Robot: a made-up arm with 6 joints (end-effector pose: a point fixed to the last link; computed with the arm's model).
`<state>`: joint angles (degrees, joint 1 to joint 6).
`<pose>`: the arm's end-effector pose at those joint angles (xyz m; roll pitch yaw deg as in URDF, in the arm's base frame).
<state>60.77 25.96 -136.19 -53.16 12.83 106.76</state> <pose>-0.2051 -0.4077 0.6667 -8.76 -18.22 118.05</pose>
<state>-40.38 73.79 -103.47 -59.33 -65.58 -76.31</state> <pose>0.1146 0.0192 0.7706 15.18 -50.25 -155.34</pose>
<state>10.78 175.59 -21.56 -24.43 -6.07 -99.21</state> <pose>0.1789 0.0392 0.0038 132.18 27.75 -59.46</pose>
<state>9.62 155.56 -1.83 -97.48 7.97 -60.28</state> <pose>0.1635 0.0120 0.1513 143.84 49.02 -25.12</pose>
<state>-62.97 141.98 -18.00 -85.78 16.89 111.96</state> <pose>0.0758 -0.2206 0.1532 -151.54 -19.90 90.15</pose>
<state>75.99 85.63 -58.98 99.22 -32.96 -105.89</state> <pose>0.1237 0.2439 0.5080 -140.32 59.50 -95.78</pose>
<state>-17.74 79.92 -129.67 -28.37 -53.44 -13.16</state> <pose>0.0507 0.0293 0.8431 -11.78 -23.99 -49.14</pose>
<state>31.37 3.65 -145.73 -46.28 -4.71 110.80</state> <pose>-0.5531 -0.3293 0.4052 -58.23 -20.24 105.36</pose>
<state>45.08 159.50 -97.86 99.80 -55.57 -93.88</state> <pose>0.4339 0.3045 0.0910 -129.30 29.84 -143.68</pose>
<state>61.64 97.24 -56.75 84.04 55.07 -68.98</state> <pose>0.0587 0.3033 0.4571 120.22 37.05 -126.09</pose>
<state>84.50 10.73 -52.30 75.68 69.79 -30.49</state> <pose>-0.1255 -0.2277 0.4609 65.29 77.38 -143.75</pose>
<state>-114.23 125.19 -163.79 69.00 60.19 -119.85</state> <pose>-0.1015 -0.4493 0.6276 -83.07 12.96 -148.01</pose>
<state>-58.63 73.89 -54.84 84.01 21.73 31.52</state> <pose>0.1420 -0.1529 0.5401 107.69 -30.06 44.73</pose>
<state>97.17 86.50 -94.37 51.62 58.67 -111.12</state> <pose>-0.1075 0.2462 0.6041 -118.26 32.07 38.21</pose>
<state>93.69 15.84 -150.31 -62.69 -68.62 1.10</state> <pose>-0.0569 -0.5755 0.4404 97.57 -48.17 -58.12</pose>
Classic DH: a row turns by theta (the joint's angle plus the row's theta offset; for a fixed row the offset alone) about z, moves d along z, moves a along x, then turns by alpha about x. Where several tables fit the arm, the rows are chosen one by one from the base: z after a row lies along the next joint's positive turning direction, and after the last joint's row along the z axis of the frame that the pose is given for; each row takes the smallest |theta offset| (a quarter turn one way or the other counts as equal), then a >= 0, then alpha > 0; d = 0 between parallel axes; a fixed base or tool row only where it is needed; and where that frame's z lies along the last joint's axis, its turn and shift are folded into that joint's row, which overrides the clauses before.
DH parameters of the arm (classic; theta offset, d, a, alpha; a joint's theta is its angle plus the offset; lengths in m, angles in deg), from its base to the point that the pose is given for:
joint 1: 0 0.192 0 -90
joint 2: 7.75 0 -0.4077 0
joint 3: 77.25 0 -0.0148 90
joint 4: 0 0.1639 0 -90
joint 5: 0 0 -0.0001 90
joint 6: 0 0.1134 0 0

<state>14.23 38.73 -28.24 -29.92 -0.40 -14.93</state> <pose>-0.0032 -0.0004 0.4766 -97.28 44.94 -80.72</pose>
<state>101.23 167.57 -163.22 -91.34 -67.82 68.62</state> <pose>-0.2223 0.5806 0.2400 -92.60 67.49 76.63</pose>
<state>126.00 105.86 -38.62 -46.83 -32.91 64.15</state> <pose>-0.2330 0.2441 0.3629 137.32 39.20 -80.74</pose>
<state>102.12 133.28 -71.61 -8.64 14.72 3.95</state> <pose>-0.0915 0.4467 0.2123 -176.32 18.54 -73.23</pose>
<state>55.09 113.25 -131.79 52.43 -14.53 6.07</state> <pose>0.2749 0.3544 0.6803 55.59 21.20 117.65</pose>
